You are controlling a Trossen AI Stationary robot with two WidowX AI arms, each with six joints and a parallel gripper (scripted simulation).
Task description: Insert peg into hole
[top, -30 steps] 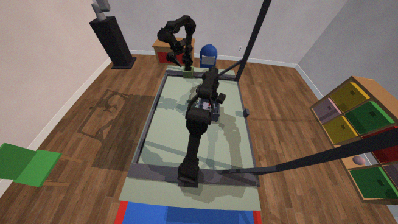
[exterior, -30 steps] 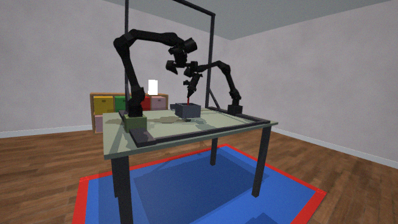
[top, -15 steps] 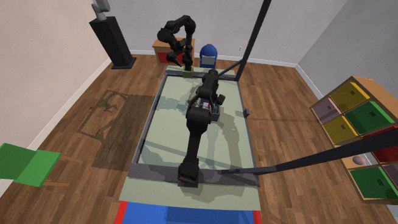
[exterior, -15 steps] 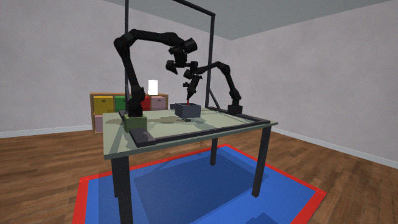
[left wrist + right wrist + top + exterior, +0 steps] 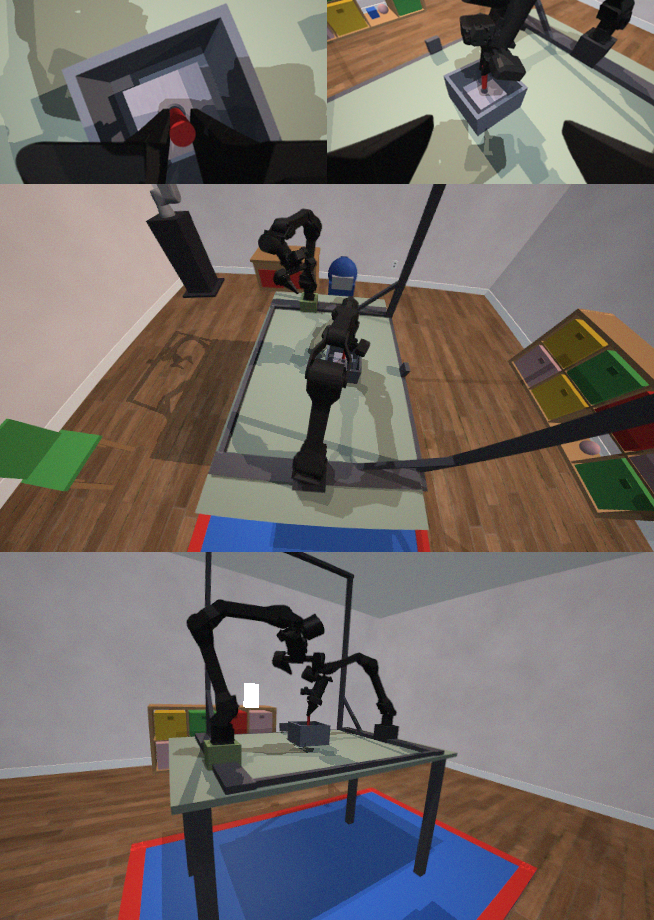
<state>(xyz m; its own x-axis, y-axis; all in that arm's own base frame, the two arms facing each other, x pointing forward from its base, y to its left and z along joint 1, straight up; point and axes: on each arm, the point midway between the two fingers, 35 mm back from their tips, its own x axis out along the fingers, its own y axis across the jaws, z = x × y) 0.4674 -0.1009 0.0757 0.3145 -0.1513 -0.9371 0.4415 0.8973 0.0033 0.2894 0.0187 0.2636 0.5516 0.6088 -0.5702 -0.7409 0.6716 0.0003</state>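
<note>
The red peg is 5 cm below my left hand. The rest, counted from my left hand: pale plate 12 cm below; then box 14 cm below.
</note>
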